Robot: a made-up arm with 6 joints.
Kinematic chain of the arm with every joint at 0, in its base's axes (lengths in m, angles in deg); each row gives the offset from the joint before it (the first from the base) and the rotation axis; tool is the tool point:
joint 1: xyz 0 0 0.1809 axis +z
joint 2: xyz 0 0.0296 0 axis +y
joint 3: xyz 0 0 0.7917 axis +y
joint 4: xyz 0 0 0.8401 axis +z
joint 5: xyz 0 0 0 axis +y
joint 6: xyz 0 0 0.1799 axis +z
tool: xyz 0 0 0
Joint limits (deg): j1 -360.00..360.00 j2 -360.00..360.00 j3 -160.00..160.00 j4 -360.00..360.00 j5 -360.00..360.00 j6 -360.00..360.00
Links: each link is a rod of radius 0.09 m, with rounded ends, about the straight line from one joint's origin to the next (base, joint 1, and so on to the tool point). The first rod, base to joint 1, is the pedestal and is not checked.
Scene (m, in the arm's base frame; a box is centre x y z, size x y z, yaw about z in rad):
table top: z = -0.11
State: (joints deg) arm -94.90 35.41 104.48 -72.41 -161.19 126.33
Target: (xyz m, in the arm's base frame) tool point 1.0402 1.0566 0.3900
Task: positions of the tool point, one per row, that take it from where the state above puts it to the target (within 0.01 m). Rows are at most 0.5 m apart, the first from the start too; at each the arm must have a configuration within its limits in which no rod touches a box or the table.
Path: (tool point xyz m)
1: -0.0434 -0.9019 0.6327
2: -0.0691 -0.7812 0.9452
3: -0.0469 -0.5498 1.2178
4: 0.0387 -0.2322 1.4061
5: 0.1917 0.1305 1.4738
6: 0.4003 0.4875 1.3993
7: 0.6380 0.7871 1.1792
8: 0.8659 0.9860 0.8307
9: 1.0402 1.0565 0.3901

